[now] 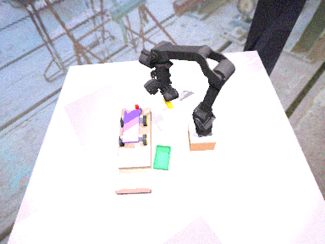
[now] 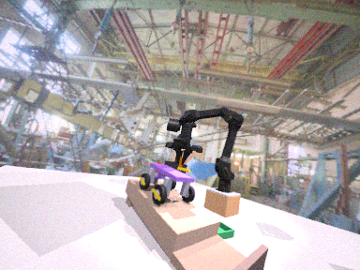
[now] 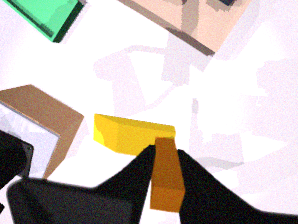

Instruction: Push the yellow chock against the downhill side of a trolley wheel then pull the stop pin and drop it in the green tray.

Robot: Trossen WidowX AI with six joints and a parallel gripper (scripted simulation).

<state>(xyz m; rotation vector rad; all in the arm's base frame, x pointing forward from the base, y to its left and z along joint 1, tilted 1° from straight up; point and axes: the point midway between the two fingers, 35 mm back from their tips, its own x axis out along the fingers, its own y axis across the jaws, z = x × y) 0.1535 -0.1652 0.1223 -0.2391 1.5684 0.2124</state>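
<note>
The yellow chock is 10 mm behind my gripper tip, 20 mm to the left of it and 10 mm below it. Round my gripper tip: brown ramp: 170 mm ahead, 120 mm to the left, 130 mm below; red-headed stop pin: 140 mm ahead, 10 mm to the left, 40 mm below; purple trolley: 170 mm ahead, 110 mm to the left, 60 mm below.
</note>
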